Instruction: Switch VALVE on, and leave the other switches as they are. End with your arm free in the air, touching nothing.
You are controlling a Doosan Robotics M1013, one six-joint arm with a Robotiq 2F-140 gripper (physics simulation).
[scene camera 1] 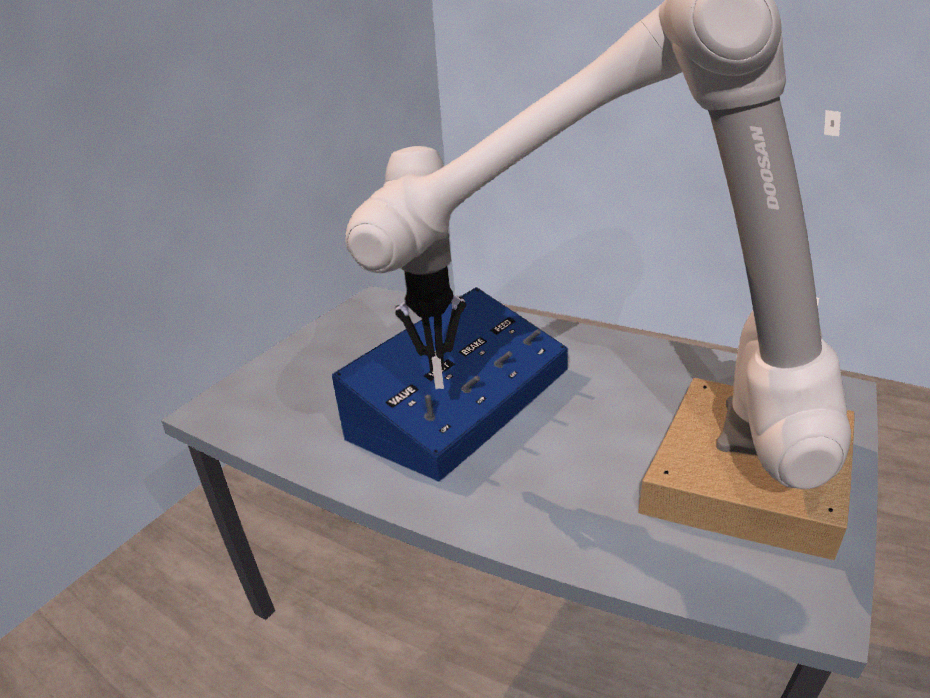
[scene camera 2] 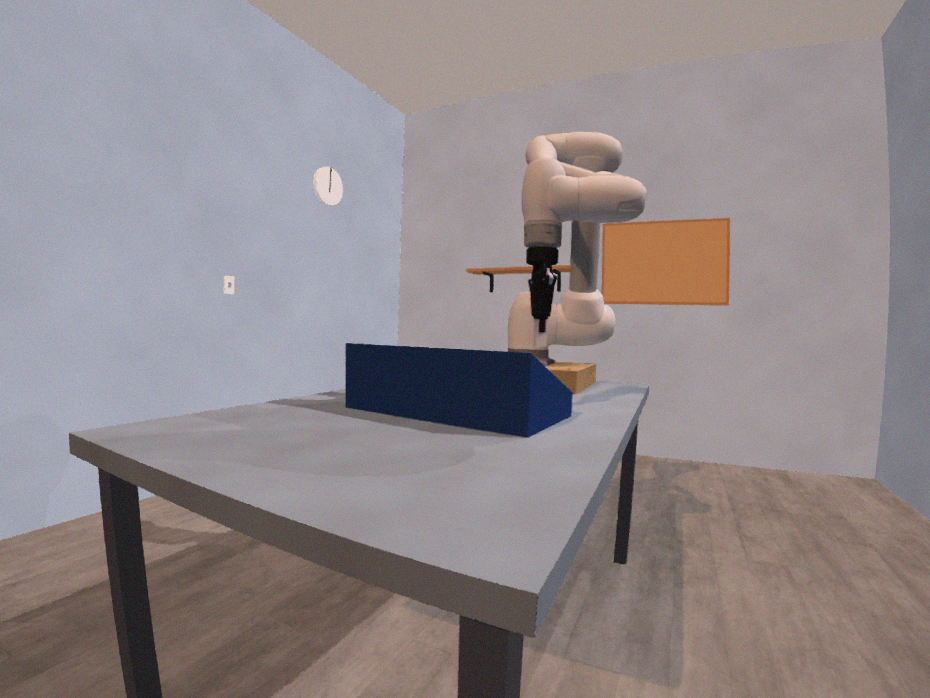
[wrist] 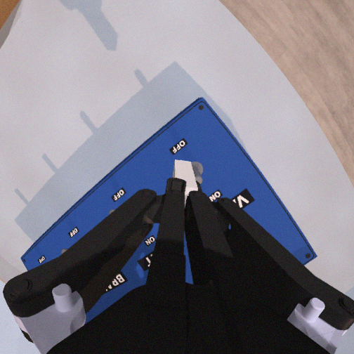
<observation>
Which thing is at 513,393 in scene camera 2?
A blue switch box.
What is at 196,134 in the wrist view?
A blue switch box.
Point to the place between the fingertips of the gripper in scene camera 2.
539,346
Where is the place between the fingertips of the gripper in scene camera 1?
439,385
</observation>
